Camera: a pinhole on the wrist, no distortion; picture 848 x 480 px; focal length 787.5 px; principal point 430.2 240.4 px. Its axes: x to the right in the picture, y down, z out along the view. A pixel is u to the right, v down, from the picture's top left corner.
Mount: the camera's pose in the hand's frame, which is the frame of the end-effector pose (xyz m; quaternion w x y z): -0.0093 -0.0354 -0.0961 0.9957 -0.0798 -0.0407 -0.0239
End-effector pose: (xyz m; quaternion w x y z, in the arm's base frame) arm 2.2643 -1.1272 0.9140 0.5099 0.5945 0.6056 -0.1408
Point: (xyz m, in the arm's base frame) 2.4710 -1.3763 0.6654
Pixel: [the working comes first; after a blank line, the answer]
In the camera's frame: 0.1473 -0.0296 0.4827

670 192
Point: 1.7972 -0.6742 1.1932
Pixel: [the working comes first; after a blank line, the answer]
In the camera's frame: -0.0990 -0.0402 -0.5965

behind the camera
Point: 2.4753 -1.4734 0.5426
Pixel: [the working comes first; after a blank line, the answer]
In the camera's frame: 0.2027 -0.1213 0.5969

698 80
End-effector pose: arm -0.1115 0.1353 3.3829 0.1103 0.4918 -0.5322 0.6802
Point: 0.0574 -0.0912 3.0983
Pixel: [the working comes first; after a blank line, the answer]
In the camera's frame: -0.1866 0.1138 0.4328

91 447
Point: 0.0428 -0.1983 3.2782
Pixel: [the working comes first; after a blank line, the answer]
In the camera's frame: 0.0097 0.0564 0.4800

446 333
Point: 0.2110 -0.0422 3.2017
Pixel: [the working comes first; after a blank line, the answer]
In the camera's frame: -0.1881 -0.0775 0.4418

95 102
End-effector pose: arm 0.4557 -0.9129 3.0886 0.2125 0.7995 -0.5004 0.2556
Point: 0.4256 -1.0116 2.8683
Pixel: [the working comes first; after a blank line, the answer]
In the camera's frame: -0.0464 0.0293 0.3345

321 309
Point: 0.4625 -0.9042 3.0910
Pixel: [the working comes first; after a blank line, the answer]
In the camera's frame: 0.0139 0.0117 0.0925

548 340
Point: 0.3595 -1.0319 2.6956
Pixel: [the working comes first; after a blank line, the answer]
In the camera's frame: -0.1544 0.0551 0.4838

179 330
